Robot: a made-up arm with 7 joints.
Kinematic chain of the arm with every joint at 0, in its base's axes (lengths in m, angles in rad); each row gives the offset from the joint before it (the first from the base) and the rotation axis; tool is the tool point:
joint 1: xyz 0 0 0.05 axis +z
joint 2: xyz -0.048 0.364 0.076 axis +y
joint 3: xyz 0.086 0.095 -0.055 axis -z
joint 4: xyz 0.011 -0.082 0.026 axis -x
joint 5: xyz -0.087 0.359 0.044 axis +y
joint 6: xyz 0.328 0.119 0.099 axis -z
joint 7: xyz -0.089 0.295 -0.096 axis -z
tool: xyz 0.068 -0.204 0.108
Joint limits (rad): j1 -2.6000..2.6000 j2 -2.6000..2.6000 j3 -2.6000..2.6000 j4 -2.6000..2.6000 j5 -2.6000..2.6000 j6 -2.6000..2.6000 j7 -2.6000..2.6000
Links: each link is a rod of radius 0.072 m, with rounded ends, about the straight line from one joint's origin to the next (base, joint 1, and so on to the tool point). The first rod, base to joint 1, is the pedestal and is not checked.
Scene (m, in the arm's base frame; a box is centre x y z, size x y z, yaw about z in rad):
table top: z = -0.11
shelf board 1: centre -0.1 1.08 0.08 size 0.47 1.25 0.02 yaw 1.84
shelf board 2: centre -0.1 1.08 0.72 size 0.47 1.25 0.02 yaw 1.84
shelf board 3: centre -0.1 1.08 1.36 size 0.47 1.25 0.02 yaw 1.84
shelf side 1: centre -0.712 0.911 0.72 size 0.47 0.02 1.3 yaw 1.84
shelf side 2: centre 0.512 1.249 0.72 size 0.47 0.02 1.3 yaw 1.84
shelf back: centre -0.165 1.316 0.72 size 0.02 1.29 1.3 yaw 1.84
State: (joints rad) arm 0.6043 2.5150 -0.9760 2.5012 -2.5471 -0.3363 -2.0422
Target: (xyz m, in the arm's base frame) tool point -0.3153 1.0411 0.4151
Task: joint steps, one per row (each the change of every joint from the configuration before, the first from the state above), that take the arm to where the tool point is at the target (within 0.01 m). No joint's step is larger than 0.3 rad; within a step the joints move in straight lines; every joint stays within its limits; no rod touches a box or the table.
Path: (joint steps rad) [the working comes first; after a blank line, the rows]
Joints at the target: -0.9007 2.6000 -1.7670 2.1363 -2.6000 -0.6814 -2.2594
Straight joint move there: touches shelf side 1.

1: -0.2655 0.0142 0.0167 -0.1100 0.0568 -0.1820 -0.0475
2: -0.2655 0.0141 0.0167 -0.1100 0.0567 -0.1820 -0.0474
3: -0.2655 0.0142 0.0167 -0.1100 0.0568 -0.1820 -0.0475
4: -0.2656 0.0142 0.0167 -0.1099 0.0567 -0.1820 -0.0474
5: -0.2655 0.0141 0.0168 -0.1100 0.0568 -0.1820 -0.0475
6: -0.2655 0.0142 0.0167 -0.1100 0.0567 -0.1820 -0.0475
7: 0.0294 0.0000 -0.2971 0.0983 -0.1311 0.2489 0.0226
8: 0.0293 0.0000 -0.2971 0.0983 -0.1312 0.2490 0.0225
9: 0.0294 0.0000 -0.2971 0.0984 -0.1311 0.2490 0.0225

